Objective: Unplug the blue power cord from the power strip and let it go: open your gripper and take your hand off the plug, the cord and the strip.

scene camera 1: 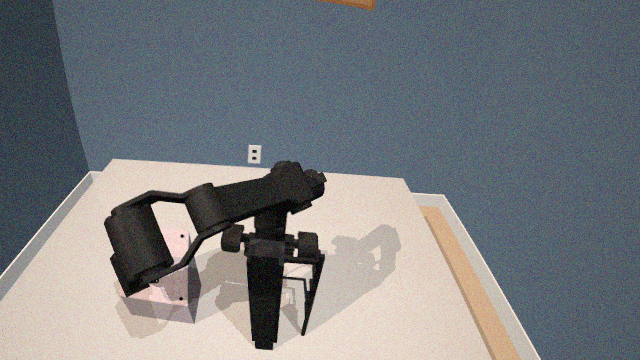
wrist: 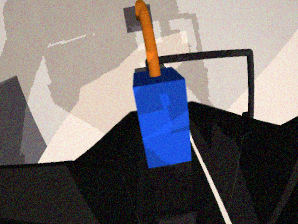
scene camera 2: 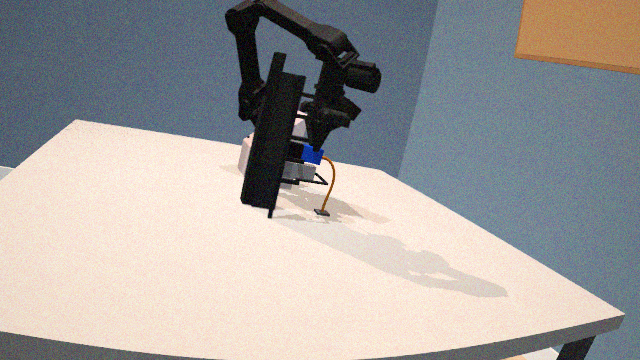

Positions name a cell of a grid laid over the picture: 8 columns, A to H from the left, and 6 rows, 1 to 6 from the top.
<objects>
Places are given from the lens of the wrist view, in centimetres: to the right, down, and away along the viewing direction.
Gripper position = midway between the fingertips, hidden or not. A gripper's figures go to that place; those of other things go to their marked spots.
my gripper (wrist: E4): 1, 0, 10
blue plug (wrist: E3): 1, 0, 9
</objects>
